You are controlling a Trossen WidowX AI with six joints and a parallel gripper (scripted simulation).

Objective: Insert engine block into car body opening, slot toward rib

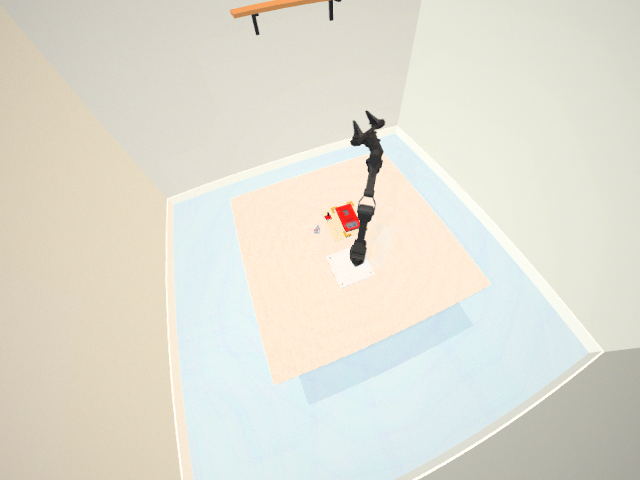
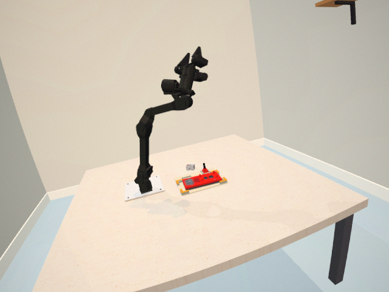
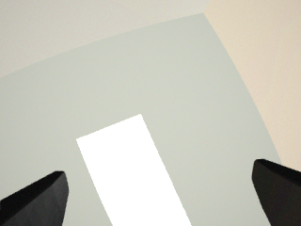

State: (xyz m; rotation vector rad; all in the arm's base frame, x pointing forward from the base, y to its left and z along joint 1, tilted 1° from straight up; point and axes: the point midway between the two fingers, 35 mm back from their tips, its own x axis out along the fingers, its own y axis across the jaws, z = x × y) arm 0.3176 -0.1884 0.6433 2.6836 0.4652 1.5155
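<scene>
My gripper tip is now 670 mm above the engine block, 290 mm to the right of it and 20 mm past it. From my gripper tip the other things lie so: plate 670 mm below, 90 mm to the left, 40 mm behind.
</scene>
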